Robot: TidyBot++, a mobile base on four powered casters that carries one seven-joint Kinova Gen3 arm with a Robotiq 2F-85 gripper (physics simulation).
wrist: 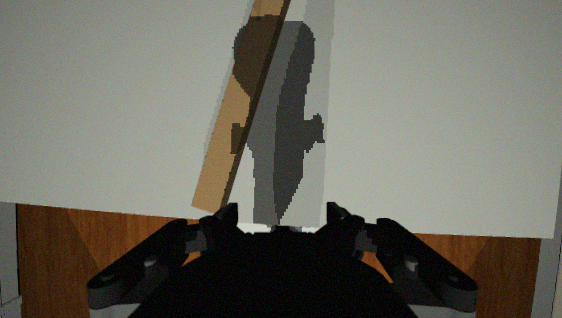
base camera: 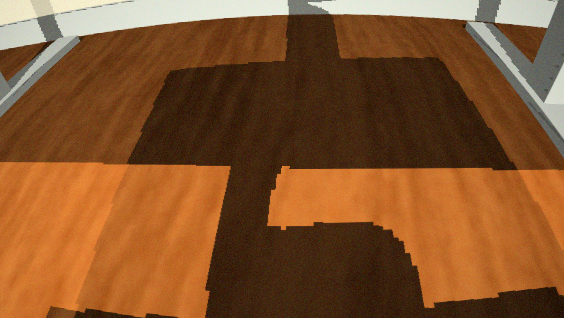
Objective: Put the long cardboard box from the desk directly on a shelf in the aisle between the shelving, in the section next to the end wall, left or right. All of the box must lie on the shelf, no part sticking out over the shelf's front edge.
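Frame: origin at the arm's base, x down, y right, z back, level; millimetres.
Seen in the pictures: gripper, fingertip midpoint: [wrist: 282,212].
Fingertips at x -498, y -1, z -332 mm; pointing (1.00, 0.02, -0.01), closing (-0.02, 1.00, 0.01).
Note:
A point is followed by its place in that frame.
The long cardboard box [wrist: 218,150] @[y -109, x -373, z -398 mm] lies on the white desk top [wrist: 425,125] @[y 303, x -323, z -443 mm] in the wrist view. It is narrow and brown and runs slanted from the top middle down to its near end, close to the desk's near edge and by the left fingertip. Its far end is cut off by the top of the view. My gripper [wrist: 282,212] @[y -1, x -498, z -332 mm] is open, its fingers wide apart above the near edge of the desk, with nothing between them. The arm's shadow falls over the box and the desk. The box and the shelving do not show in the base camera view.
In the base camera view, grey desk legs or rails [base camera: 42,72] @[y -676, x 388, z -832 mm] [base camera: 520,82] stand at left and right on the wood floor [base camera: 340,200] @[y 59, x 397, z -371 mm], and a pale band [base camera: 200,9] @[y -246, x 362, z -1056 mm] crosses the back. Large shadows lie on the floor.

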